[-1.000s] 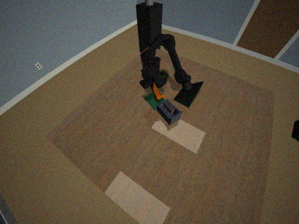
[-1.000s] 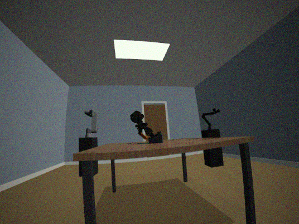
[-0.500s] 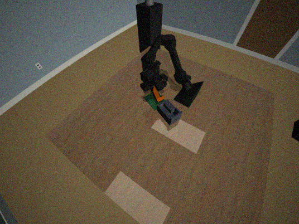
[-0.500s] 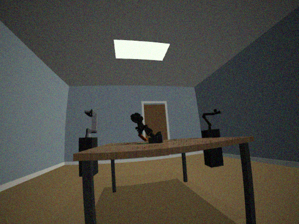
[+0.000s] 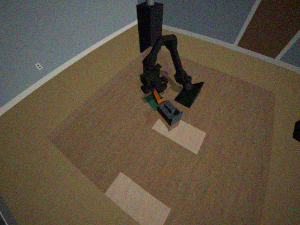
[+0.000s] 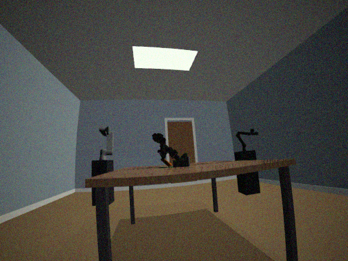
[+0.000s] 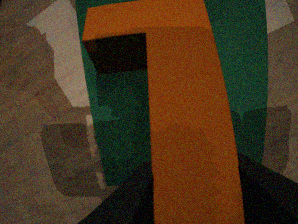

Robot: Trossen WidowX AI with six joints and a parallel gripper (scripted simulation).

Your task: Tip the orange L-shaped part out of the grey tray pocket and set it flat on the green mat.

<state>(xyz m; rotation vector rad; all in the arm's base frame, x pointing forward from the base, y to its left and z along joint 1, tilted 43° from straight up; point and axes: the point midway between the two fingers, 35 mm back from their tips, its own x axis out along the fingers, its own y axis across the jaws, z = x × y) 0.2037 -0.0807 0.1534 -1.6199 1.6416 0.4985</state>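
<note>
Right now my gripper tip is 3 cm to the right of the orange L-shaped part, 3 cm above it and 1 cm past it. Also, from my gripper tip: green mat 9 cm below, 2 cm to the left.
</note>
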